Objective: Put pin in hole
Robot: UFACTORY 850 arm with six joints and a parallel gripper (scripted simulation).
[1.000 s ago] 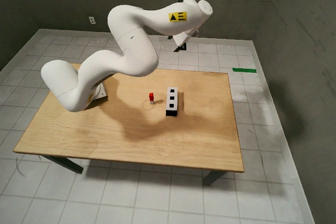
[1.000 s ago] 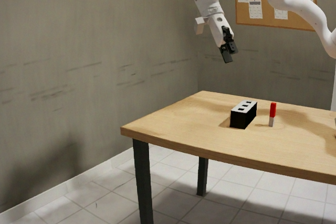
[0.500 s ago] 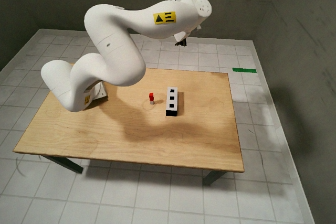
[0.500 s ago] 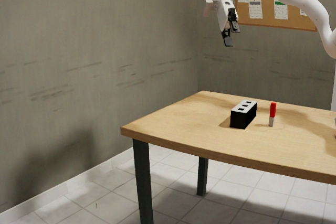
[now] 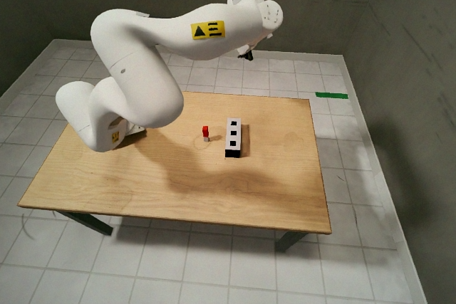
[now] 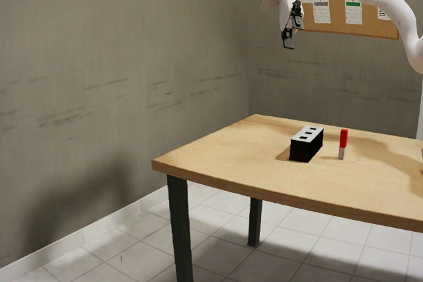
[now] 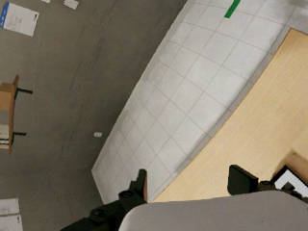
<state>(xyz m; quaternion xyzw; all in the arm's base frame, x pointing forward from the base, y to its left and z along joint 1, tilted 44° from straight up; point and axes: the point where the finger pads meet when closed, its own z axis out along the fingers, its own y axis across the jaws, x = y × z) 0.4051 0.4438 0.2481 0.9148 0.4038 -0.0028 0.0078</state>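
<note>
Now: the pin 130 mm behind my hand, 210 mm to the right of it and 340 mm below it. The rest, counted from my hand: black block (10 mm ahead, 210 mm to the right, 380 mm below).
</note>
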